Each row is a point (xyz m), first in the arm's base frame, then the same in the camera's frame.
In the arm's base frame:
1: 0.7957 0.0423 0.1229
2: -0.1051 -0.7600 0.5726
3: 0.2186 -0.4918 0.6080
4: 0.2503 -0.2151 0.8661
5: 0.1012 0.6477 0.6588
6: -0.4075 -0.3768 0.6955
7: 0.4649 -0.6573 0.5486
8: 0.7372 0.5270 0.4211
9: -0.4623 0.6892 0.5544
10: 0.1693 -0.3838 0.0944
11: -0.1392 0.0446 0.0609
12: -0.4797 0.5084 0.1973
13: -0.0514 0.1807 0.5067
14: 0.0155 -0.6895 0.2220
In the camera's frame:
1: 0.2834 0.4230 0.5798
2: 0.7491 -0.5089 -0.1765
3: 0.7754 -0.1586 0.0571
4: 1.0516 -0.0772 0.3046
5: 0.9329 -0.1586 1.1929
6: 0.9325 -0.7602 0.2193
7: 0.6788 0.0640 -0.1237
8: 0.6255 0.4390 1.0380
9: 0.8874 -0.7223 1.2944
10: 0.2799 -0.2423 0.2163
11: 0.3126 -0.5090 0.6719
12: 0.5198 -0.7889 1.1498
13: 0.7576 -0.3692 0.7576
14: 0.3956 -0.4135 -0.0849

